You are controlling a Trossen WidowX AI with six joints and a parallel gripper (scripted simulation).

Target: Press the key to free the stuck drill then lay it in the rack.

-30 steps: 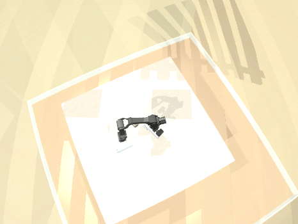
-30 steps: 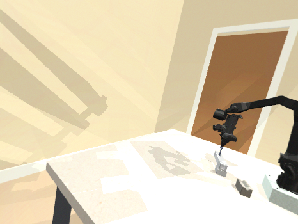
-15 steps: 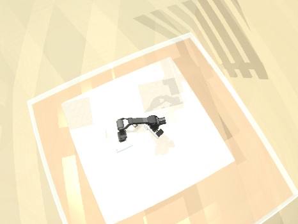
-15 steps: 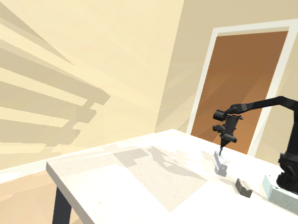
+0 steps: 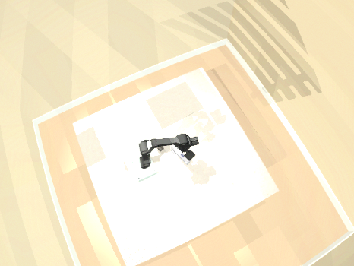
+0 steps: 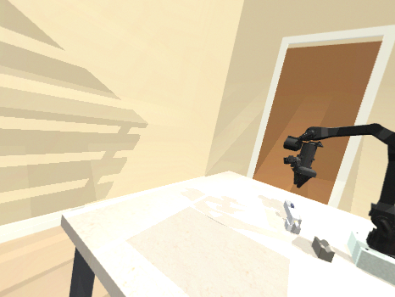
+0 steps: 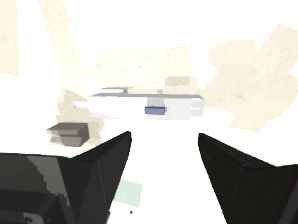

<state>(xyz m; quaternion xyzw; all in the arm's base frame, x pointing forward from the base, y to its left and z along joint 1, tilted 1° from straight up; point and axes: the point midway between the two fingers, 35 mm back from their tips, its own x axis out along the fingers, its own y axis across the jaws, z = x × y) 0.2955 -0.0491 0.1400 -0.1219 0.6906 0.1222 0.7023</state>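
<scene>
Now: the drill 4 cm behind my gripper tip, 9 cm to the left of it and 12 cm below it. The rest, counted from my gripper tip: grey rack: 14 cm behind, 16 cm to the left, 15 cm below; then blue key: 1 cm behind, 1 cm to the left, 12 cm below.
</scene>
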